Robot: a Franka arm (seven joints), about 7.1 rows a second.
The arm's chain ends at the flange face. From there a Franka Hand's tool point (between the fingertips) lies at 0.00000 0.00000 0.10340 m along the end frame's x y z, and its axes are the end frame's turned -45 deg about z.
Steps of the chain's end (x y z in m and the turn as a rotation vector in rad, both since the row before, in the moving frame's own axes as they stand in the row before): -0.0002 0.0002 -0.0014 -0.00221 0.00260 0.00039; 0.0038 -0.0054 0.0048 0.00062 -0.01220 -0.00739; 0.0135 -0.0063 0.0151 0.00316 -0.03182 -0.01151; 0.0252 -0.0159 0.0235 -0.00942 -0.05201 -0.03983
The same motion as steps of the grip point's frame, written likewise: -0.0003 0.0004 -0.0014 -0.00340 0.00028 0.00039; 0.0057 -0.0021 0.0048 0.00907 -0.00819 -0.00739; 0.0119 0.0025 0.0150 0.02473 -0.02027 -0.01151; 0.0245 0.0036 0.0234 0.03012 -0.04344 -0.03983
